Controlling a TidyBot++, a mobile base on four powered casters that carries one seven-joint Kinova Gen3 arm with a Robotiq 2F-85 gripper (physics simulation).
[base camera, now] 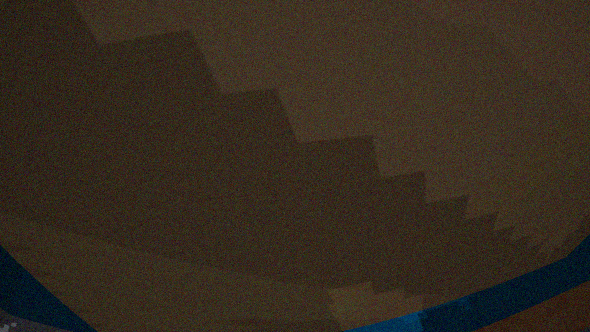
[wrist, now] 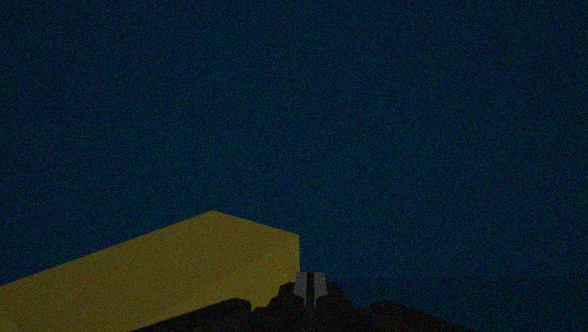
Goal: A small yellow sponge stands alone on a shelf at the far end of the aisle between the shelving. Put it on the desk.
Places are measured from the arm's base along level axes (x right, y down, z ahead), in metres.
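Pixels of known places: gripper, fingertip midpoint: (wrist: pixel 310 293).
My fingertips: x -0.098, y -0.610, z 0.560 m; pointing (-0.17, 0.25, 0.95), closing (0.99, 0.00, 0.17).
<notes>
Behind a point stands the place of what it marks.
The yellow sponge (wrist: pixel 200 260) {x -0.138, y -0.639, z 0.530 m} shows large and close at the lower left of the wrist view. It is a box shape with one corner toward the top middle, and its left part runs out of the frame. My gripper (wrist: pixel 310 293) {x -0.098, y -0.610, z 0.560 m} is shut and empty at the bottom of the wrist view. Its fingertips overlap the sponge's right end in the picture; whether they touch it I cannot tell. The gripper's dark body hides the sponge's lower part. The sponge and the desk do not show in the base camera view.
A dark blue surface (wrist: pixel 400 150) {x -0.056, y -0.672, z 0.610 m} fills the background of the wrist view, with a faint horizontal edge at the right. The base camera view shows a dark brown surface (base camera: pixel 225 190) {x -0.017, y 0.136, z 0.173 m} with stepped shadow edges, and a blue band (base camera: pixel 500 295) {x 0.203, y 0.320, z 0.212 m} at the lower right. The picture is dim and grainy.
</notes>
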